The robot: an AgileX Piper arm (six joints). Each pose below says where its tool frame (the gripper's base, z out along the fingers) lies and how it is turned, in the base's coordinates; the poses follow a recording.
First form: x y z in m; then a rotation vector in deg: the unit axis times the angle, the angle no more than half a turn.
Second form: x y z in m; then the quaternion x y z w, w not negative. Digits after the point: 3 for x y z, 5 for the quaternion.
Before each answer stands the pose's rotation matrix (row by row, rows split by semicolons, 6 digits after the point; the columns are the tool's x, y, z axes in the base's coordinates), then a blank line. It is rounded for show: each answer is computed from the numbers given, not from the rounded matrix.
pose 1, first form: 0.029 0.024 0.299 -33.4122 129.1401 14.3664
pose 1, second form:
-0.591481 -0.483542 0.645242; -0.329913 0.875313 0.353532; -0.735737 -0.003767 -0.677257

0.029 0.024 0.299 -0.22938 0.88657 0.09863 0.38941
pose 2, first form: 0.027 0.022 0.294 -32.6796 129.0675 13.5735
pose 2, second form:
-0.591608 -0.471749 0.653799; -0.325417 0.881669 0.341706; -0.737634 -0.010602 -0.675117

0.027 0.022 0.294 -0.22463 0.88719 0.09330 0.39209
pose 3, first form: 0.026 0.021 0.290 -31.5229 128.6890 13.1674
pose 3, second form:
-0.589479 -0.457470 0.665760; -0.313161 0.889147 0.333688; -0.744611 -0.011788 -0.667395

0.026 0.021 0.290 -0.21724 0.88685 0.09074 0.39758
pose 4, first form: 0.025 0.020 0.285 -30.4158 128.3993 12.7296
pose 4, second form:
-0.588177 -0.443276 0.676427; -0.301830 0.896290 0.324905; -0.750298 -0.013064 -0.660971

0.025 0.020 0.285 -0.21006 0.88677 0.08791 0.40223
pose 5, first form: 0.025 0.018 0.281 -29.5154 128.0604 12.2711
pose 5, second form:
-0.585534 -0.431211 0.686445; -0.293008 0.902115 0.316757; -0.755841 -0.015661 -0.654567

0.025 0.018 0.281 -0.20428 0.88631 0.08493 0.40682
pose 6, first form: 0.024 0.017 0.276 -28.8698 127.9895 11.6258
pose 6, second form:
-0.585473 -0.420579 0.693062; -0.288819 0.907018 0.306433; -0.757499 -0.020761 -0.652506

0.024 0.017 0.276 -0.20001 0.88671 0.08054 0.40897
